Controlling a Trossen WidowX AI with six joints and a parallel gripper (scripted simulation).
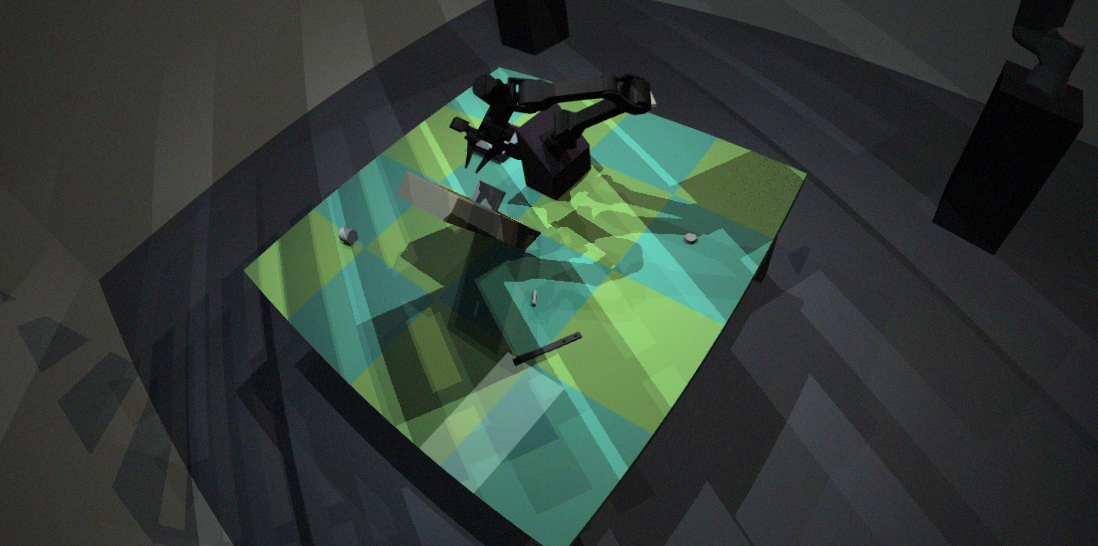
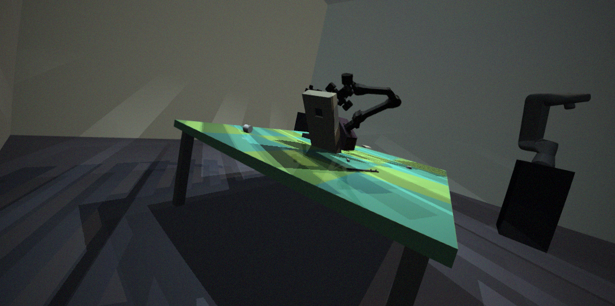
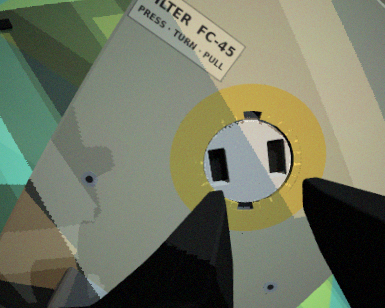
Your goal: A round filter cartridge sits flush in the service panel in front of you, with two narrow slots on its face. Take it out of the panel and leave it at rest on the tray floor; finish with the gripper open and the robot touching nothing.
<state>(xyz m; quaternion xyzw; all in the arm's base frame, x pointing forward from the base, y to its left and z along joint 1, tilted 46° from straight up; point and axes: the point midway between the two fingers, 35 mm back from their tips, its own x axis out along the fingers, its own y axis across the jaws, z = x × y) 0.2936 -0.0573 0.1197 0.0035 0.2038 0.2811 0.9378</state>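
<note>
The round grey filter cartridge is 6 cm ahead of my gripper tip, 5 cm below it and 1 cm to the right of it. Also, from my gripper tip: small pale peg (27 cm below, 21 cm to the left, 4 cm ahead); square grey tray (34 cm to the right, 33 cm behind, 27 cm below); service panel (13 cm below, 2 cm ahead, 1 cm to the right).
</note>
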